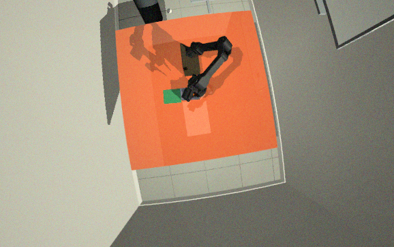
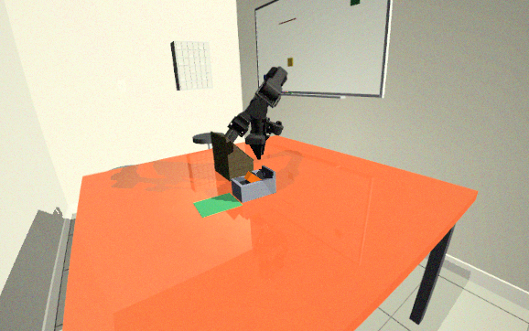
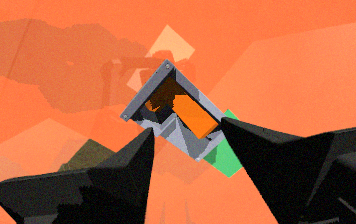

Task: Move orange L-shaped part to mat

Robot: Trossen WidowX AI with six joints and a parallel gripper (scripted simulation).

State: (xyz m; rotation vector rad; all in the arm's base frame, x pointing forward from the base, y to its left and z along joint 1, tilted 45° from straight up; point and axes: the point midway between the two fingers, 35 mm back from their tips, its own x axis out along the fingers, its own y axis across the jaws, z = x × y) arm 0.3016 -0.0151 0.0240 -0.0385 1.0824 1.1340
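Right now my gripper tip is 11 cm above the orange L-shaped part and 2 cm past it. Also, from my gripper tip: green mat 18 cm to the right, 16 cm below, 2 cm behind.
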